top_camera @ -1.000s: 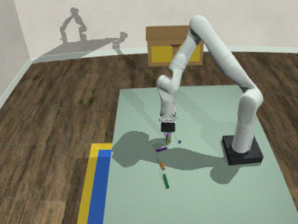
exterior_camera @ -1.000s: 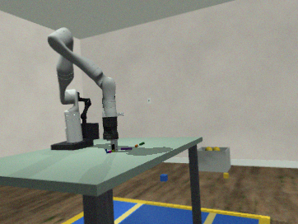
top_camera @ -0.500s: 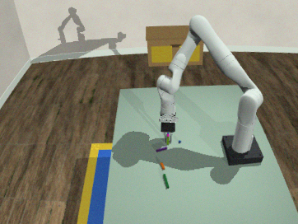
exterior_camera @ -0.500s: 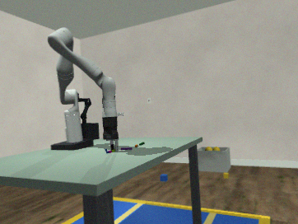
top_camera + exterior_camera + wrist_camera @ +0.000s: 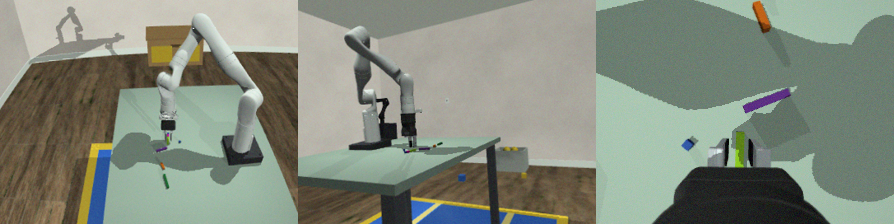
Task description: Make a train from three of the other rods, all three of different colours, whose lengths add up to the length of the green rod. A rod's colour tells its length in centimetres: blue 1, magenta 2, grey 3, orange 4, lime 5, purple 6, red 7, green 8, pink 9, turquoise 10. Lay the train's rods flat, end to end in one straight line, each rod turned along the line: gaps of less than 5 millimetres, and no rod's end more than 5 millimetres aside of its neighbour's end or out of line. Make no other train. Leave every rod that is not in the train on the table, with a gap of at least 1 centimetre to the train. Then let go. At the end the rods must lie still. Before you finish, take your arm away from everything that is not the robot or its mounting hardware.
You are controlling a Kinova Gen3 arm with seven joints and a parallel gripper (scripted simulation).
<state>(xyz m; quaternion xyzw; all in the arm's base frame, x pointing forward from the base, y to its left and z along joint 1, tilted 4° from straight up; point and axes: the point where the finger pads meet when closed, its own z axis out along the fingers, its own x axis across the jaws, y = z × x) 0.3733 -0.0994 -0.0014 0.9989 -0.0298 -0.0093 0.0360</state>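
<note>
My hand is 1 cm to the left of the lime rod and 3 cm above it. From my hand the other things lie so: orange rod 4 cm ahead, 17 cm to the left, 3 cm below; then magenta rod 5 cm to the right, 3 cm below; then purple rod 4 cm ahead, 5 cm to the left, 3 cm below.
</note>
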